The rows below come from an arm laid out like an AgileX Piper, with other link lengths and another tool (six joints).
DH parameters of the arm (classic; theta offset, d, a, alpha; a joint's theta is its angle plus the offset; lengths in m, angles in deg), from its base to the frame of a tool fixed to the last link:
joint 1: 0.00 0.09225 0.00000 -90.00
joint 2: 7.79 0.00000 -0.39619 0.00
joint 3: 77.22 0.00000 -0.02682 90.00
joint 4: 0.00 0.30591 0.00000 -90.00
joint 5: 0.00 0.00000 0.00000 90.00
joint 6: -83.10 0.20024 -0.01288 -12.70
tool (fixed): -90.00 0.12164 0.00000 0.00
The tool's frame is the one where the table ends.
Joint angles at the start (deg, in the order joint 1, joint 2, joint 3, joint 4, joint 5, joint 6):
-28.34, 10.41, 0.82, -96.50, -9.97, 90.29
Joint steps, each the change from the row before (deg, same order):
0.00, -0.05, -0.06, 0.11, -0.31, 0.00
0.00, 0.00, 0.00, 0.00, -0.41, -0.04
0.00, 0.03, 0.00, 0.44, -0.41, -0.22
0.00, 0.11, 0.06, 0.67, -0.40, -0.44
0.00, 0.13, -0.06, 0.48, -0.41, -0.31
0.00, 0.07, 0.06, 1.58, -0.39, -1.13
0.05, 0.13, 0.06, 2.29, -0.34, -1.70
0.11, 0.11, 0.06, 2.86, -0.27, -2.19
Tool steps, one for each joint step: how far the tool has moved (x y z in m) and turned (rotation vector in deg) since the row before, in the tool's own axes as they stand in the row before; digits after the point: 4 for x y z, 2 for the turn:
0.0007, -0.0018, -0.0003, 0.32, 0.09, 0.02
-0.0003, -0.0022, -0.0001, 0.39, -0.05, -0.13
0.0001, -0.0024, -0.0001, 0.45, 0.00, 0.12
-0.0005, -0.0023, 0.0002, 0.45, -0.08, 0.15
0.0005, -0.0024, 0.0000, 0.44, -0.02, 0.08
0.0008, -0.0025, 0.0000, 0.50, 0.16, 0.34
0.0016, -0.0025, -0.0001, 0.53, 0.28, 0.47
0.0025, -0.0023, -0.0003, 0.52, 0.45, 0.52

